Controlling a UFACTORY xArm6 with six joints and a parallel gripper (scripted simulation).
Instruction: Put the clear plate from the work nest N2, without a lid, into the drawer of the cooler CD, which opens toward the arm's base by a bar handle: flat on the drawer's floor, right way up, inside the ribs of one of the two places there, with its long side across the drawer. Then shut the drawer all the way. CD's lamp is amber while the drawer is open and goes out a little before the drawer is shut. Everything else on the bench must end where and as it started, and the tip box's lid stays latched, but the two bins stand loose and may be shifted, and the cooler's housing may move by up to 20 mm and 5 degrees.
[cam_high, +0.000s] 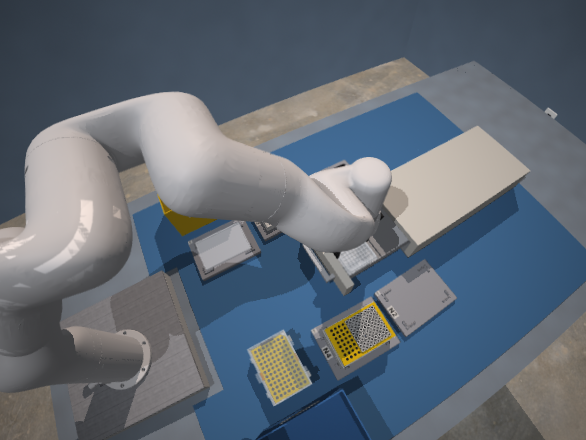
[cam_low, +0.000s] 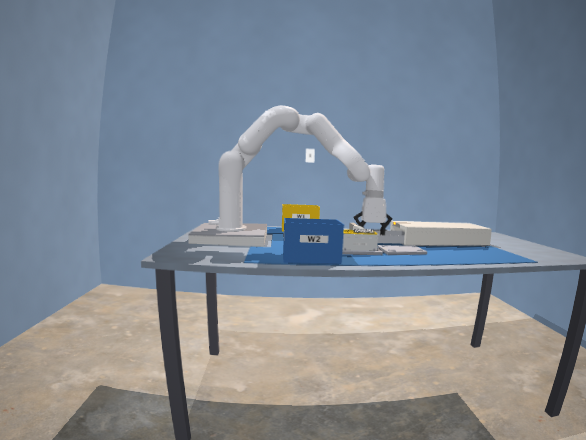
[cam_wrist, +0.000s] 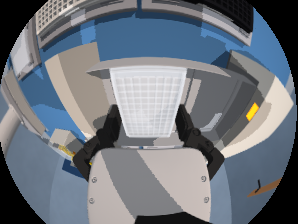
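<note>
Right now my hand is 3 cm short of the drawer, 1 cm to the left of it and 1 cm above it. Round my hand: white plate: 20 cm to the left, 6 cm behind, 2 cm below; then black plate: 17 cm to the left, 11 cm ahead, 2 cm below; then work nest N2: 20 cm to the right, 4 cm ahead, 3 cm below.
</note>
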